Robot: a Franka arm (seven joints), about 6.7 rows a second.
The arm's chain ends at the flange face. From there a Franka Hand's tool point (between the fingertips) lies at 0.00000 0.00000 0.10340 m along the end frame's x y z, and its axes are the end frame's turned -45 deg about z.
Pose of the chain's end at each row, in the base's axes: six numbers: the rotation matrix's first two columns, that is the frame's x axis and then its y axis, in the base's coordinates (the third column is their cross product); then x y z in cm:
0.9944 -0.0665 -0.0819 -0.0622 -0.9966 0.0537 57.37 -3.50 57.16
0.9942 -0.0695 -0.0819 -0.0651 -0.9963 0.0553 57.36 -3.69 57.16
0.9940 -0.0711 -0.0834 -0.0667 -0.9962 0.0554 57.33 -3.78 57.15
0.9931 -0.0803 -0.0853 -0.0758 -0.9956 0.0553 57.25 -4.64 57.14
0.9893 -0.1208 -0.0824 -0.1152 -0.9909 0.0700 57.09 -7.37 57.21
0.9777 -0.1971 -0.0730 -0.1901 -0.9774 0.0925 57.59 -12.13 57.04
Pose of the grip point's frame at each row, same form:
0.7471 0.6577 -0.0959 0.6592 -0.7517 -0.0199 56.49 -4.00 46.87
0.7490 0.6553 -0.0970 0.6570 -0.7536 -0.0188 56.48 -4.20 46.87
0.7500 0.6541 -0.0981 0.6557 -0.7547 -0.0198 56.43 -4.29 46.86
0.7558 0.6472 -0.0994 0.6486 -0.7608 -0.0212 56.33 -5.14 46.85
0.7810 0.6153 -0.1078 0.6181 -0.7861 -0.0088 56.16 -7.99 46.93
0.8258 0.5518 -0.1170 0.5569 -0.8305 0.0138 56.66 -12.92 46.77

